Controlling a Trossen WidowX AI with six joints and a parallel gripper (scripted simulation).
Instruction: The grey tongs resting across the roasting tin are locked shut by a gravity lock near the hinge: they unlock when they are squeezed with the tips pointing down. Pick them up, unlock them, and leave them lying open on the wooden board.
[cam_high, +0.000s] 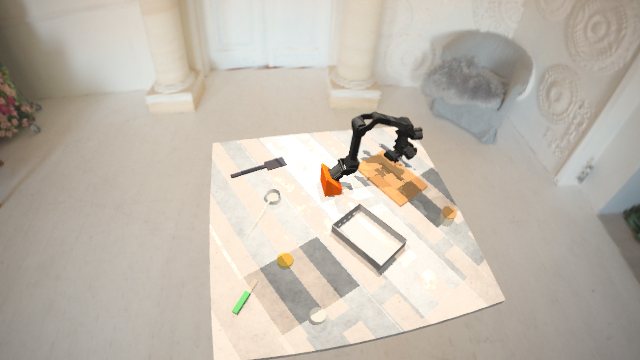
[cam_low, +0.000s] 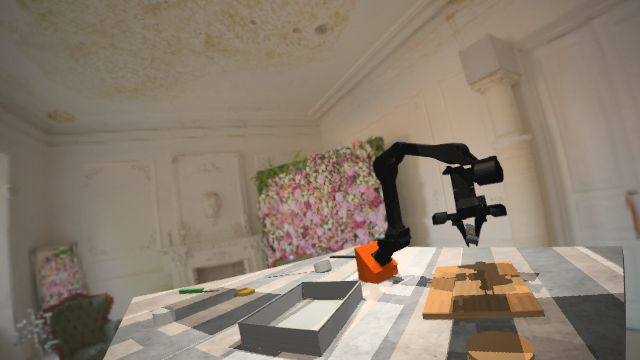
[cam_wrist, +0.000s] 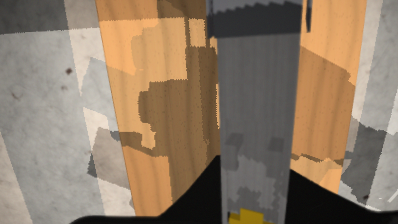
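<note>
Right now the wooden board is 110 mm below my gripper tip and 10 mm to the right of it. Round my gripper tip: yellow lock piece: 40 mm above; then grey roasting tin: 340 mm ahead, 290 mm to the right, 90 mm below; then black spatula: 680 mm to the right, 260 mm behind, 110 mm below.
</note>
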